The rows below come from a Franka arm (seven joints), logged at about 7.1 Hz.
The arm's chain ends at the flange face. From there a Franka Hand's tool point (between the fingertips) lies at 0.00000 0.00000 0.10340 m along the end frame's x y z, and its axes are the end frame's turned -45 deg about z.
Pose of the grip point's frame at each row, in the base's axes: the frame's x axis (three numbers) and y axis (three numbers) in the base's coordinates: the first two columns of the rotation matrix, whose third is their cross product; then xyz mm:
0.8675 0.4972 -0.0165 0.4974 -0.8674 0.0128 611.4 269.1 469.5
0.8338 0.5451 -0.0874 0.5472 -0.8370 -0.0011 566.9 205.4 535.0
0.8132 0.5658 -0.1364 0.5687 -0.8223 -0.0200 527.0 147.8 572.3
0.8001 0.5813 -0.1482 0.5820 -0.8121 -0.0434 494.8 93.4 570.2
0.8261 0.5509 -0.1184 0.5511 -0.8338 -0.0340 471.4 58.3 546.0
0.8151 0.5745 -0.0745 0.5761 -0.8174 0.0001 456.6 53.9 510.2
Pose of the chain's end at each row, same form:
0.9651 -0.2618 -0.0026 -0.2617 -0.9649 0.0207 612.2 271.1 572.9
0.9765 -0.2064 -0.0626 -0.2027 -0.9773 0.0610 574.5 210.3 638.0
0.9772 -0.1814 -0.1106 -0.1729 -0.9815 0.0823 539.8 154.1 674.7
0.9773 -0.1632 -0.1355 -0.1542 -0.9853 0.0741 509.9 98.7 672.4
0.9738 -0.2000 -0.1078 -0.1945 -0.9791 0.0597 483.5 62.1 648.6
0.9837 -0.1718 -0.0526 -0.1690 -0.9842 0.0528 462.9 58.3 613.3

